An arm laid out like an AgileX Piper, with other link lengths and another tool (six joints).
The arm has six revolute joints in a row. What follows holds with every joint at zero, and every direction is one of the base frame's.
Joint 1 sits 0.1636 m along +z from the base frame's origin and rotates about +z.
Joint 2 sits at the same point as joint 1 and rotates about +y.
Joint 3 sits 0.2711 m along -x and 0.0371 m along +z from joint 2 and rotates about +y.
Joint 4 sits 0.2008 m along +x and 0.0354 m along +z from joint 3 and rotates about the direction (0.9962, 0, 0.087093).
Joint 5 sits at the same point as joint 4 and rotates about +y.
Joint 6 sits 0.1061 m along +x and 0.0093 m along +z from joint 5 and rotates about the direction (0.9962, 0, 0.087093).
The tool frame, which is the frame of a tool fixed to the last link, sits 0.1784 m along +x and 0.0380 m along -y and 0.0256 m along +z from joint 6; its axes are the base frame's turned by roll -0.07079, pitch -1.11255 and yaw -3.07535 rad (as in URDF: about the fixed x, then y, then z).
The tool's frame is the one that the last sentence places.
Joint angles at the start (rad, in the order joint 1, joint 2, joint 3, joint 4, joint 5, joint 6):
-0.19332, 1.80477, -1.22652, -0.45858, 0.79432, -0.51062
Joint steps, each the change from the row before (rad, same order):
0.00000, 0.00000, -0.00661, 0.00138, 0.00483, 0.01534
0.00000, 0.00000, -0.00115, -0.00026, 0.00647, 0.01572
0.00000, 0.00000, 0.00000, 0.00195, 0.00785, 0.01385
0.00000, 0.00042, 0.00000, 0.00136, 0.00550, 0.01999
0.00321, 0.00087, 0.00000, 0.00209, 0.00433, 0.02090
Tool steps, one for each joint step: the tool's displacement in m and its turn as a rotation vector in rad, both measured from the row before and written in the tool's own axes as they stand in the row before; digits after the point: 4 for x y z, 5 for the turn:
0.0002, 0.0015, -0.0010, -0.00799, 0.00050, 0.01663
-0.0018, -0.0002, -0.0008, -0.00397, -0.00512, 0.01552
-0.0023, -0.0012, -0.0007, -0.00118, -0.00650, 0.01584
-0.0021, -0.0008, -0.0005, -0.00431, -0.00490, 0.02062
-0.0008, -0.0015, -0.0001, -0.00342, -0.00260, 0.01922

